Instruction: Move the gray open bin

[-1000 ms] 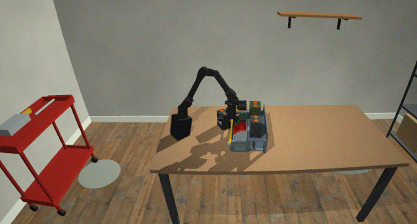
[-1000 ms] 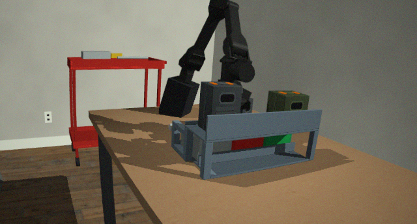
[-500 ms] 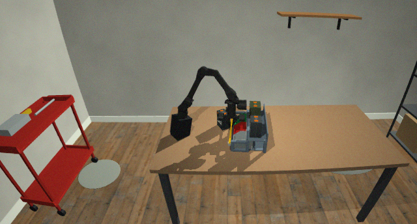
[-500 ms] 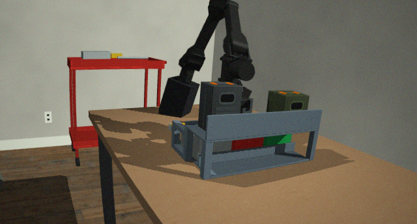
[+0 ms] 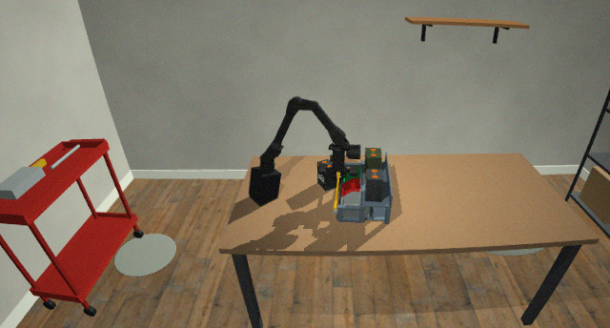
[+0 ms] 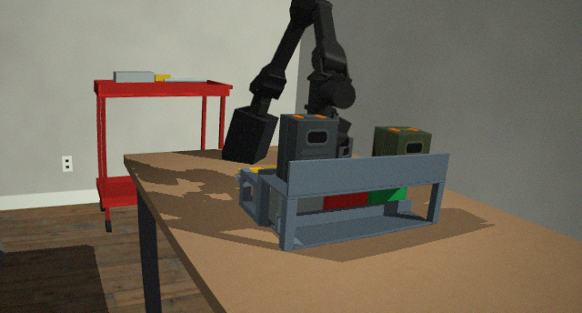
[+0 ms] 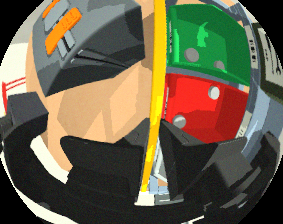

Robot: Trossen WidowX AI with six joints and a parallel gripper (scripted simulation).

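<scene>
Right now my hand is 9 cm short of the red bin and 7 cm above it. The rest, counted from my hand: yellow stick: 3 cm below; gray bin: 9 cm ahead, 11 cm to the right, 7 cm below; green bin: 8 cm ahead, 12 cm to the left, 7 cm below.
</scene>
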